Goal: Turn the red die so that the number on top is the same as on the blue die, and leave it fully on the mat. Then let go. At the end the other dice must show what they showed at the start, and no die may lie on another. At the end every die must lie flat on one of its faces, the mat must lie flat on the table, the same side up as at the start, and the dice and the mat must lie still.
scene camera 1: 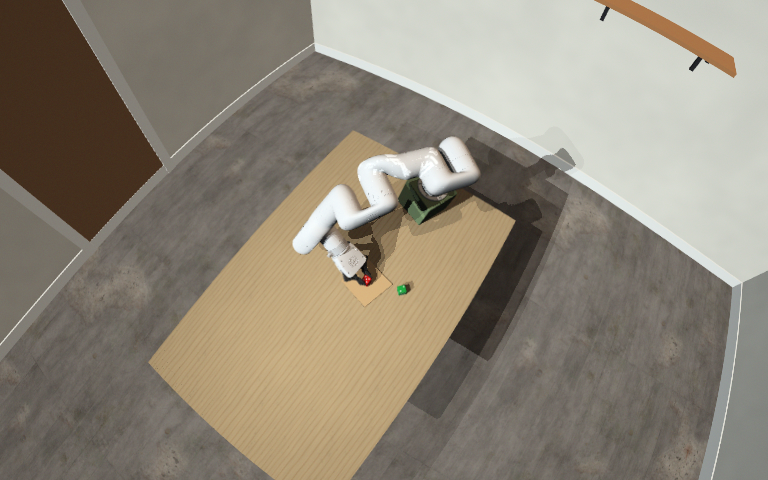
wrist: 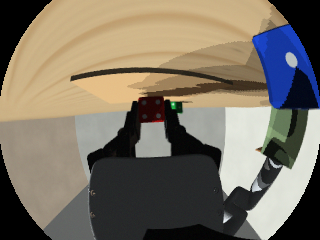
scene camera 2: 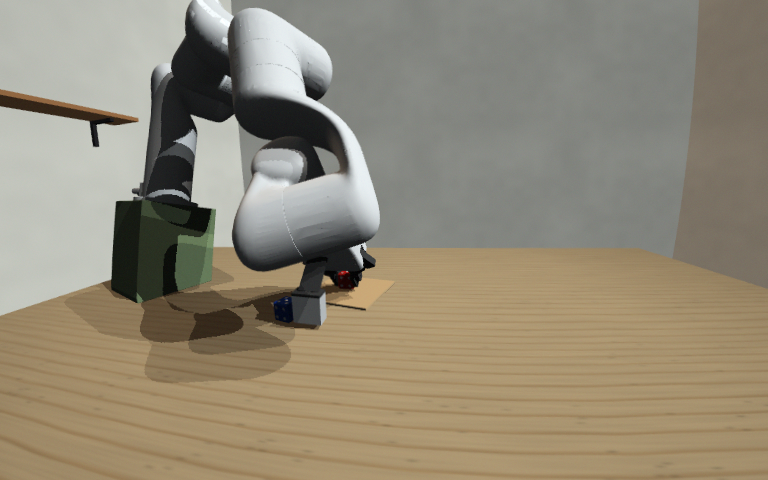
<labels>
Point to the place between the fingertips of my gripper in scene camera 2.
At 348, 279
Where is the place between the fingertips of my gripper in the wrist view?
151, 108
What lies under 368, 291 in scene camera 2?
A tan mat.
</labels>
